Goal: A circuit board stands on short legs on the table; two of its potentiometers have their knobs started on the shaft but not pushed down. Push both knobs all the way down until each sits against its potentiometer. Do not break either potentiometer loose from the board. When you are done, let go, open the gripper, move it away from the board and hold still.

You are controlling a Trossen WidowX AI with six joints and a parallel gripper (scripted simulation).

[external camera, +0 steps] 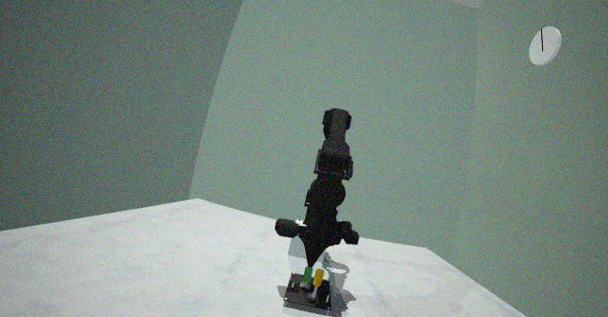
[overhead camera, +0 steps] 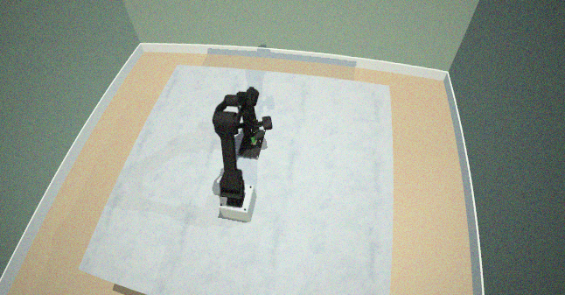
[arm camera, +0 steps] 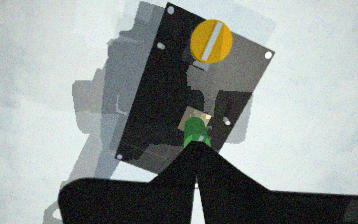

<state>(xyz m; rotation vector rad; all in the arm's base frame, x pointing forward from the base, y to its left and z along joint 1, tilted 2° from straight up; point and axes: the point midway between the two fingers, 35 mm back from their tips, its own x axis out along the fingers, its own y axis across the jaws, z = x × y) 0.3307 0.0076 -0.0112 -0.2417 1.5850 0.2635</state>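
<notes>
Now: gripper tip 2 cm above the green knob. From my gripper tip the other things lie so: yellow knob (6 cm ahead, 2 cm to the left, 1 cm above).
</notes>
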